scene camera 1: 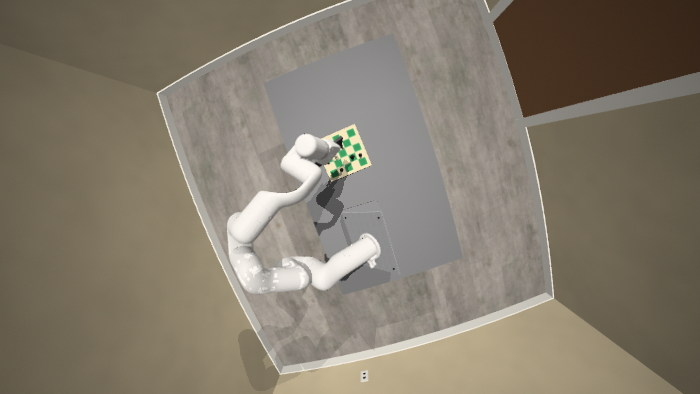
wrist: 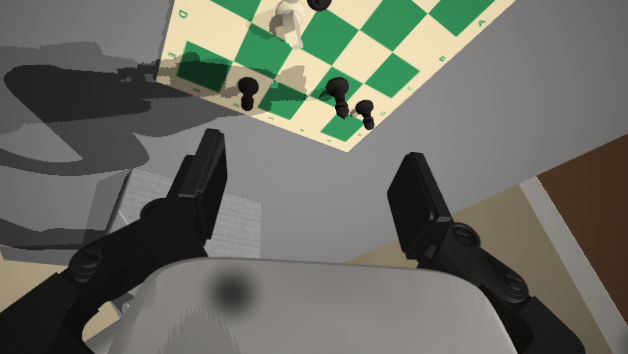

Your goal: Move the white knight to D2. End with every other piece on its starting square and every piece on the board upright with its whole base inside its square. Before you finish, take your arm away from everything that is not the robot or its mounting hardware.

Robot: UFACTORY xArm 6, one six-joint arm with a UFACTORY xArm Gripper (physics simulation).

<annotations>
chessboard: scene camera 1; wrist
same spot on chessboard: (scene camera 1: 352, 144) = (wrist: 397, 52)
</annotations>
